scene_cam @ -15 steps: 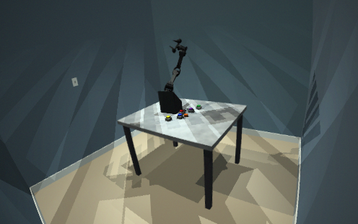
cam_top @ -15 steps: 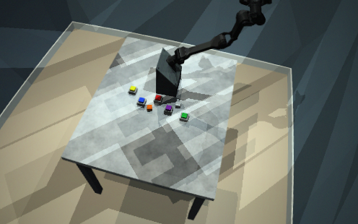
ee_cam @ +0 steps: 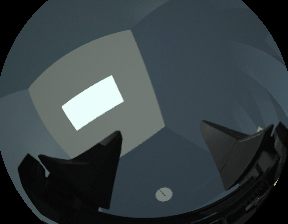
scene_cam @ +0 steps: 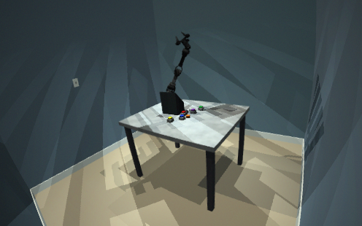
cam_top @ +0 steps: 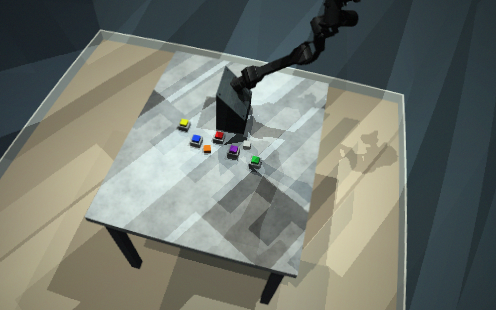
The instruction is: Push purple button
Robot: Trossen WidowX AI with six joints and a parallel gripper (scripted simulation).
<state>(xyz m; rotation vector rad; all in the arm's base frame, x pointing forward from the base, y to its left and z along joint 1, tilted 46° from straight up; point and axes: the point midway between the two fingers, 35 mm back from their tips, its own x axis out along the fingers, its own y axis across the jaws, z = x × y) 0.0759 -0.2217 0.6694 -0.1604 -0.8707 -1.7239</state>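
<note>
Now: the purple button 81 cm below my gripper tip, 29 cm ahead of it and 23 cm to the right of it. From my gripper tip the other things lie so: green button: 81 cm below, 31 cm ahead, 12 cm to the right; then blue button: 81 cm below, 41 cm to the right, 29 cm ahead; then red button: 81 cm below, 32 cm to the right, 24 cm ahead.
</note>
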